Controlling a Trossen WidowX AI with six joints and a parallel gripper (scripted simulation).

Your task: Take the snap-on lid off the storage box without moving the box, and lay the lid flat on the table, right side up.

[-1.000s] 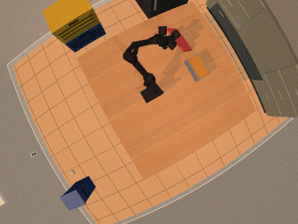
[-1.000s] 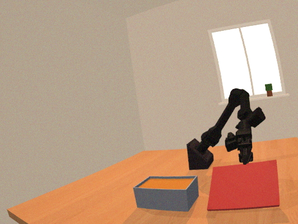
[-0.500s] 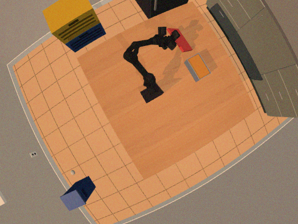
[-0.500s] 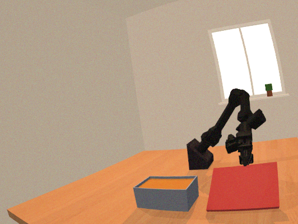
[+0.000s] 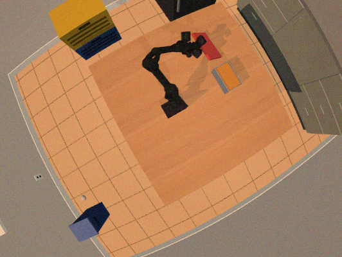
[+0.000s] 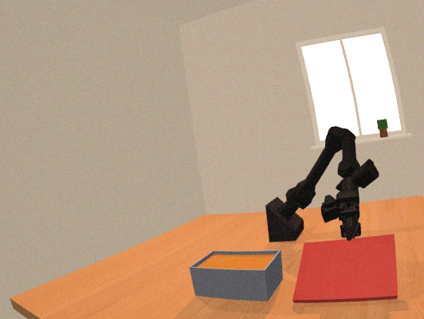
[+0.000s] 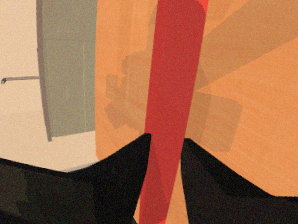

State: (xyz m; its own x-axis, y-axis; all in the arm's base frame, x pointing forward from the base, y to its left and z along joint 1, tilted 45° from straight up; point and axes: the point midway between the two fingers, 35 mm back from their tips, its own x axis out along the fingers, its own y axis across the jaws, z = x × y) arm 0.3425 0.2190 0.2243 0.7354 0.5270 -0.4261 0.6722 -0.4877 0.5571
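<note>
Right now my gripper tip is 70 mm short of the red lid, 40 mm above it and 10 mm to the right of it. The rest, counted from my gripper tip: grey-blue storage box (290 mm to the right, 90 mm ahead, 50 mm below).
</note>
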